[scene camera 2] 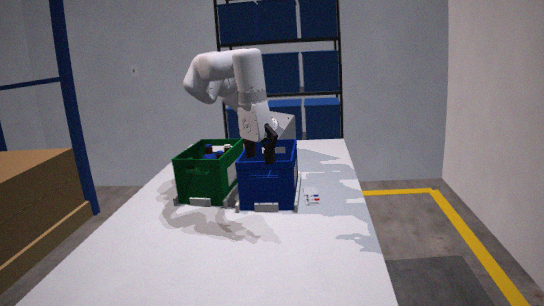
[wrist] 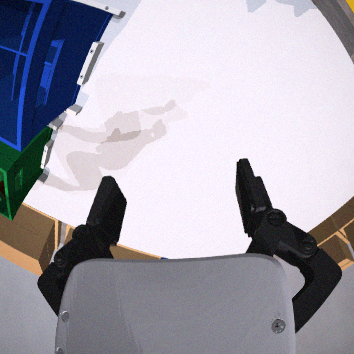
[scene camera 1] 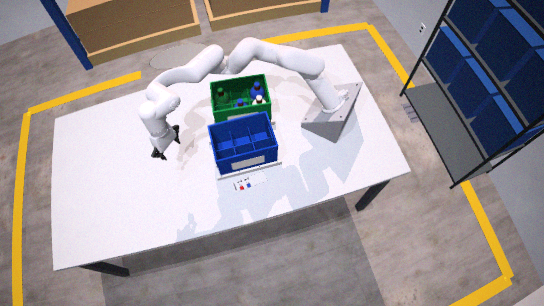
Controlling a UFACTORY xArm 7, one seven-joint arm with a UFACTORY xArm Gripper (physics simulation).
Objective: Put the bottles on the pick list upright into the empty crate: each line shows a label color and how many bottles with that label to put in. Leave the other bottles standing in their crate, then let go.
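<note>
My gripper is open and empty, above the table left of both crates in scene camera 1. The blue crate shows empty compartments. The green crate stands beside it, holding a green bottle, a blue bottle, a second blue bottle and a white-capped bottle. The pick list has a red and a blue square; its count marks are too small to read. No red bottle shows in any view.
Low grey brackets edge the crates on the white table. The arm's grey base stands right of the crates in scene camera 1. A shelf rack with blue bins is beyond the table, and wooden boxes are behind it.
</note>
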